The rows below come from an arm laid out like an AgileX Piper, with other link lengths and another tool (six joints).
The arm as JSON. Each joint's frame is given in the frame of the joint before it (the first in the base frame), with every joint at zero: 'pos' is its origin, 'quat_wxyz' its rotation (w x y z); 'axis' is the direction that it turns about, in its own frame. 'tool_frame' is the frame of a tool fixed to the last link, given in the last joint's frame.
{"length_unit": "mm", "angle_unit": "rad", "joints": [
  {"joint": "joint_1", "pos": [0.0, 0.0, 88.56], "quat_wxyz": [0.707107, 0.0, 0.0, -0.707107], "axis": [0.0, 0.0, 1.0]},
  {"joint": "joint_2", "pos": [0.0, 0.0, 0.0], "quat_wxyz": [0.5, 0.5, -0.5, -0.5], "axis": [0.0, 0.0, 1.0]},
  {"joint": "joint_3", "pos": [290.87, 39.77, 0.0], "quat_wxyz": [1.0, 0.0, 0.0, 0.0], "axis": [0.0, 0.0, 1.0]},
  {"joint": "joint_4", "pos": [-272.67, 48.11, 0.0], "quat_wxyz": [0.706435, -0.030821, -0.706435, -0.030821], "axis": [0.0, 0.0, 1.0]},
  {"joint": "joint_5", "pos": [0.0, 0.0, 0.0], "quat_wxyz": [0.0, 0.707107, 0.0, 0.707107], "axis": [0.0, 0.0, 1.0]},
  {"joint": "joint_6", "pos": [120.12, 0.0, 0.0], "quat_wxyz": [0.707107, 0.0, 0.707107, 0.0], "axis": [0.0, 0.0, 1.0]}
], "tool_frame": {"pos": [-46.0, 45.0, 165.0], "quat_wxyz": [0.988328, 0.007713, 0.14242, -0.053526]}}
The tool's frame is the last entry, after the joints.
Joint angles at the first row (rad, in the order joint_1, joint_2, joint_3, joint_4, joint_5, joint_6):
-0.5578 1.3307 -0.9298 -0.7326 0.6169 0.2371
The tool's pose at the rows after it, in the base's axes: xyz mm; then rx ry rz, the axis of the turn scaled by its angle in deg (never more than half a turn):
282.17 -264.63 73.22 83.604 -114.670 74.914
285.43 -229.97 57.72 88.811 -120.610 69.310
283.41 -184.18 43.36 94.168 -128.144 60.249
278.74 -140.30 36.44 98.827 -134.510 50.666
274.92 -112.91 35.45 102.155 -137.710 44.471
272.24 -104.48 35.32 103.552 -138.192 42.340
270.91 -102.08 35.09 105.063 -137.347 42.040
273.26 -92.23 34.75 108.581 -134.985 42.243
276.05 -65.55 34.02 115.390 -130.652 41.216
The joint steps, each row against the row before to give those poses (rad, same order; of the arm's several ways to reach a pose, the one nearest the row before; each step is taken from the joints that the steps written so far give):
0.0001 -0.0001 0.0001 0.0916 0.0139 -0.0562
-0.0001 0.0001 -0.0001 0.2097 0.0278 -0.1450
0.0001 0.0000 0.0001 0.2244 0.0751 -0.1344
0.0000 0.0000 -0.0001 0.1733 0.0899 -0.0900
-0.0001 0.0000 0.0001 0.0955 0.0608 -0.0512
0.0001 0.0000 -0.0001 0.0256 0.0229 -0.0188
0.0020 0.0000 0.0001 0.0068 0.0060 -0.0201
0.0377 0.0000 -0.0001 -0.0020 0.0021 -0.0097
0.0900 0.0000 0.0000 -0.0020 0.0165 0.0020

